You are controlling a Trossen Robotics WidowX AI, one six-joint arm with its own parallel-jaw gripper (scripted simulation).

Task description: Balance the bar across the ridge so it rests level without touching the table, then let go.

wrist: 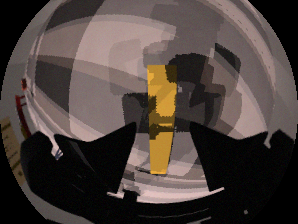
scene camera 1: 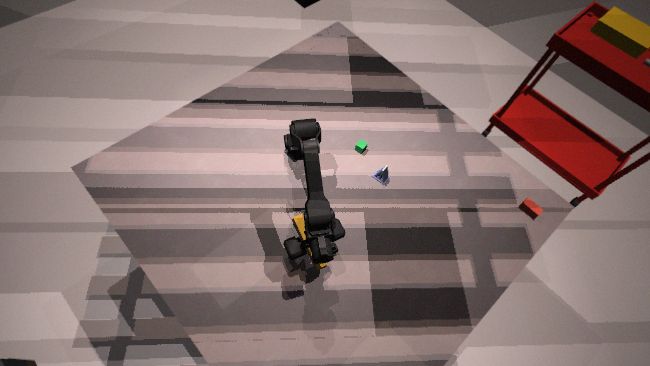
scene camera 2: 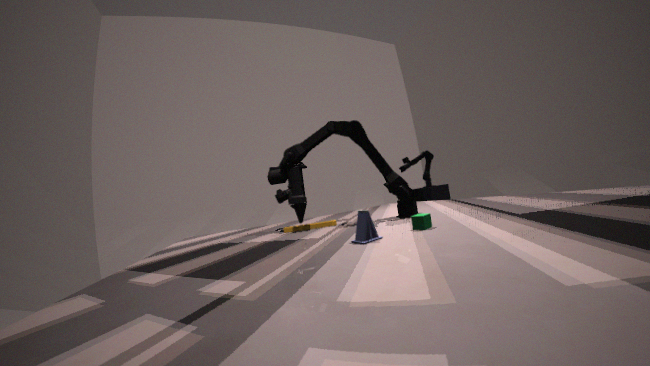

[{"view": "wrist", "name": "gripper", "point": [163, 125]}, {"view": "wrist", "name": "yellow bar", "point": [162, 80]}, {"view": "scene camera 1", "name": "gripper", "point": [313, 247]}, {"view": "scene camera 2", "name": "gripper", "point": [301, 222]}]
